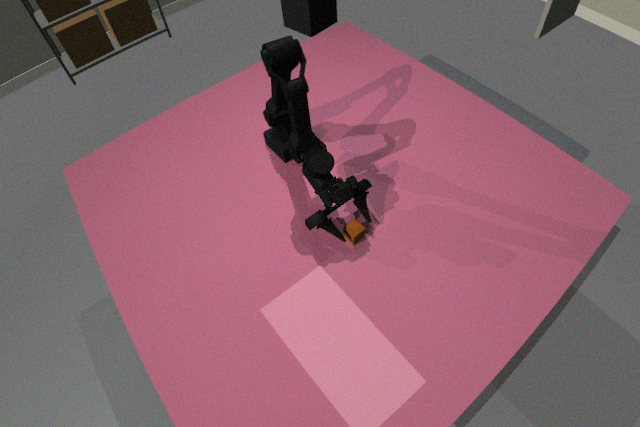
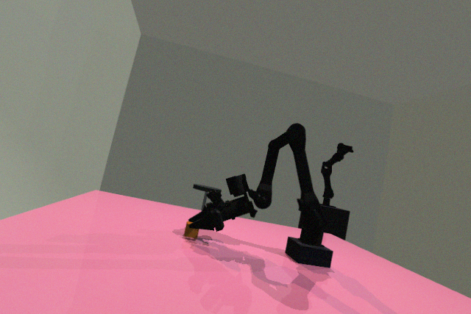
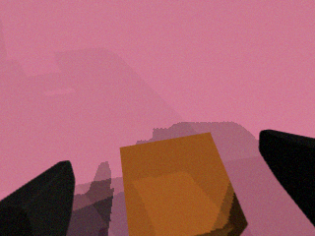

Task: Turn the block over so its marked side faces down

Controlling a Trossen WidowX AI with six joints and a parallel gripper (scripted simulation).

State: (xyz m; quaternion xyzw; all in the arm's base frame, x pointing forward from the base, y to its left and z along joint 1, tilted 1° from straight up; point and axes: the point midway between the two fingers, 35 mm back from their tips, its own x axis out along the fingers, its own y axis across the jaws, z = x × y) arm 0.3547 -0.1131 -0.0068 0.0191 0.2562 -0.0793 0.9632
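The block lies 3 cm below my gripper tip and 1 cm behind it.
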